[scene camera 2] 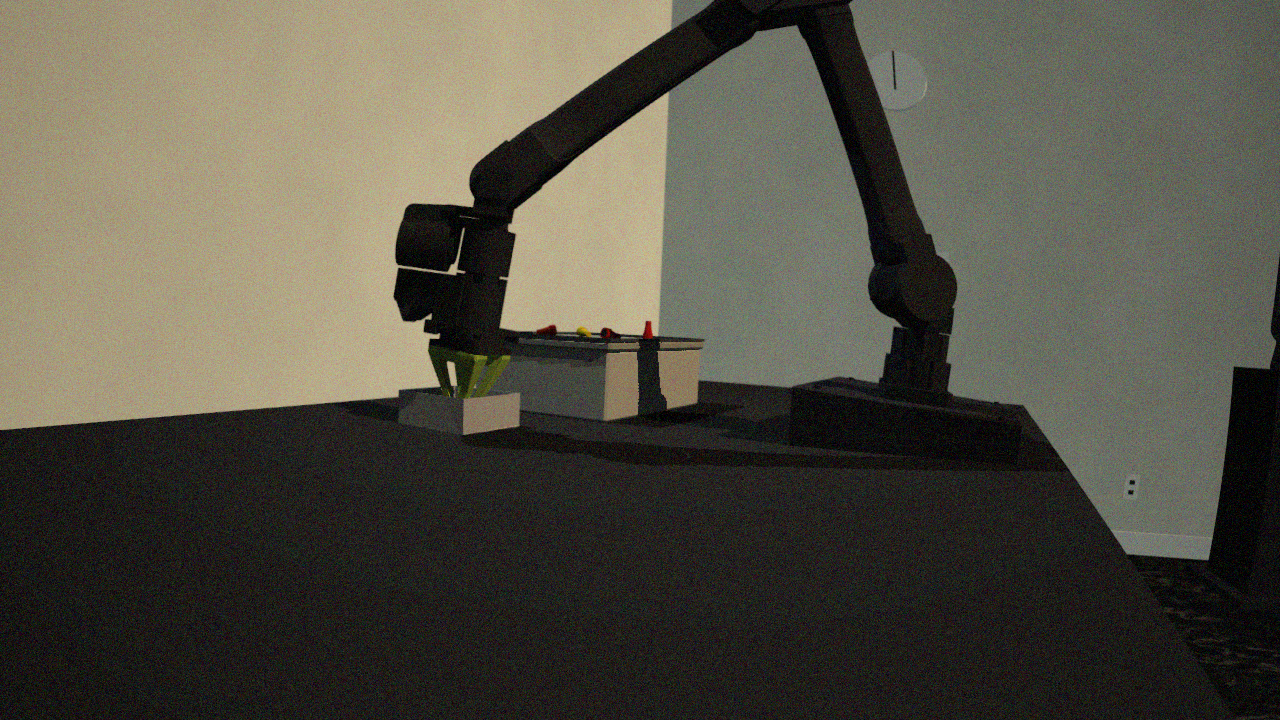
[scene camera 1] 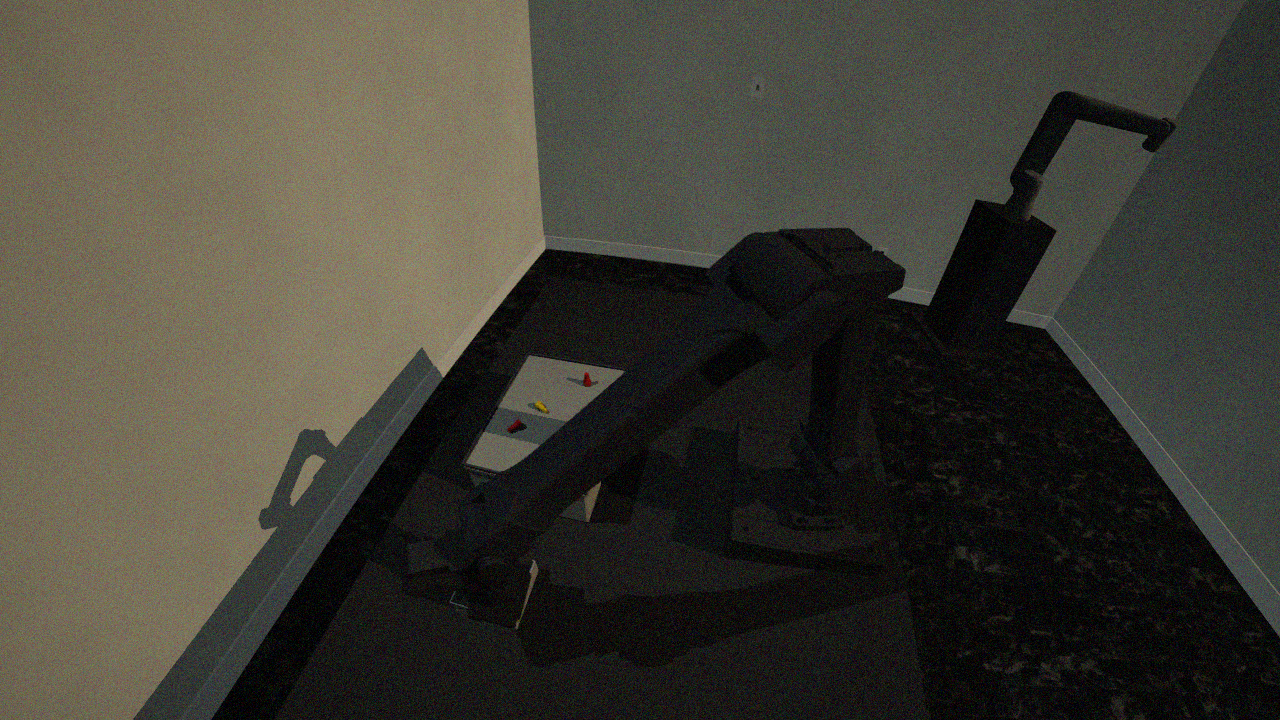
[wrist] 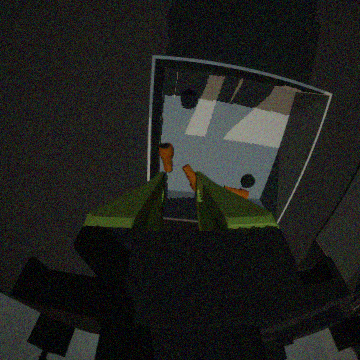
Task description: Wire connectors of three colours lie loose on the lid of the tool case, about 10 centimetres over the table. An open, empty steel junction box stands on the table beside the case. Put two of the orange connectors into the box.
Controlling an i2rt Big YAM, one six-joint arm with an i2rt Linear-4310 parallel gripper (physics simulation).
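Pixels of known places: gripper, fingertip midpoint: (scene camera 2: pixel 460 416) (scene camera 1: pixel 506 609) (wrist: pixel 179 177); arm's base, link origin: (scene camera 2: pixel 912 398) (scene camera 1: pixel 806 500) (wrist: pixel 265 342).
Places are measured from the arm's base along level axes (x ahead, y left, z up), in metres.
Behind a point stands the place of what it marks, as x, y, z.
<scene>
The steel junction box (scene camera 1: pixel 529 586) {0.455, 0.147, -0.038} (scene camera 2: pixel 492 413) {0.457, 0.163, -0.034} (wrist: pixel 215 155) {0.496, 0.158, -0.052} stands on the table beside the tool case. Three orange connectors lie in it: one connector (wrist: pixel 166 156) {0.502, 0.196, -0.040} at the left wall, one connector (wrist: pixel 188 175) {0.483, 0.181, -0.044} beside the right fingertip, and one connector (wrist: pixel 237 192) {0.464, 0.139, -0.043} further right, partly hidden by that finger. My gripper (scene camera 2: pixel 462 392) {0.484, 0.188, -0.038} (wrist: pixel 179 177) {0.484, 0.188, -0.038} is a little open, with nothing between its green fingers; it points down, with its fingertips at the box opening. In scene camera 1 the arm hides the fingers.
The tool case (scene camera 1: pixel 556 369) {0.462, -0.264, 0.046} (scene camera 2: pixel 559 385) {0.442, 0.008, -0.013} stands behind the box. On its lid lie a yellow connector (scene camera 1: pixel 541 407) {0.471, -0.149, 0.056} (scene camera 2: pixel 583 331) {0.472, -0.148, 0.054} and several red ones, including an upright red connector (scene camera 1: pixel 587 380) {0.394, -0.219, 0.062} (scene camera 2: pixel 648 330) {0.393, -0.219, 0.060}. The arm's base (scene camera 2: pixel 904 425) {0.016, 0.102, -0.021} is at the right.
</scene>
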